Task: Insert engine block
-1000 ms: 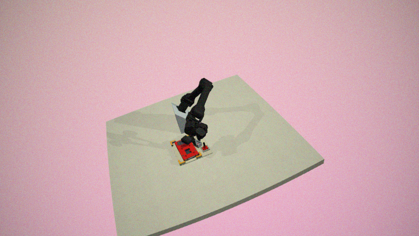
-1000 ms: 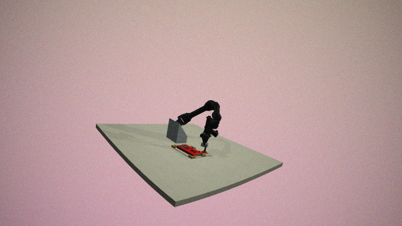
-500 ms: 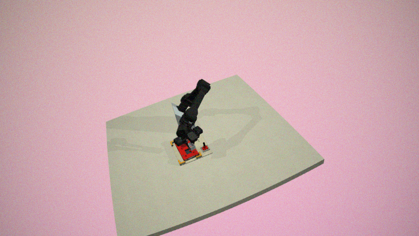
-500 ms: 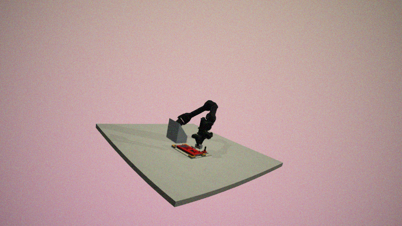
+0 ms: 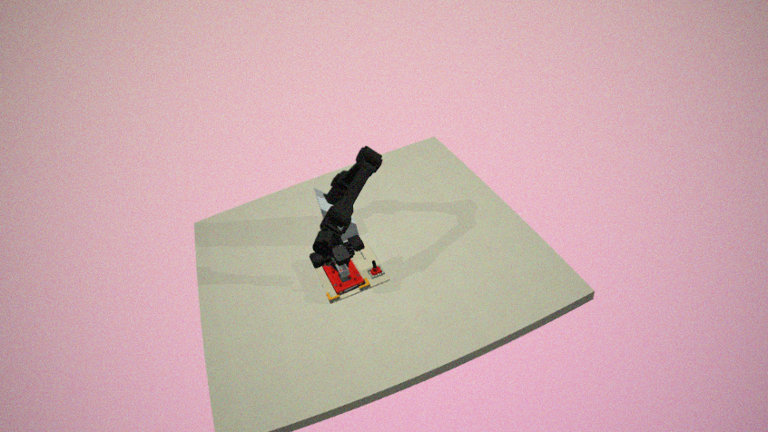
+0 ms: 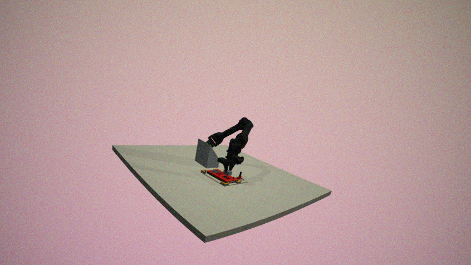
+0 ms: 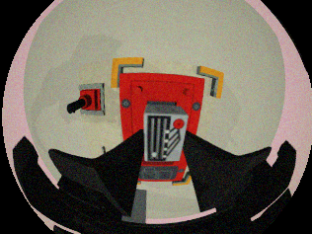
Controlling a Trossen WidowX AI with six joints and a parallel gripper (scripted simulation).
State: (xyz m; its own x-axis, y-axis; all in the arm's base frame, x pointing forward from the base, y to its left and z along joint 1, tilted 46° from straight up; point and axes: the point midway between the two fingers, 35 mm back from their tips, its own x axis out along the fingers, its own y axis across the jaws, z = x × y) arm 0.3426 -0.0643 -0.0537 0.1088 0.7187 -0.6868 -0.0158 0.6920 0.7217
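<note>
My gripper tip is 10 mm above the grey engine block.
</note>
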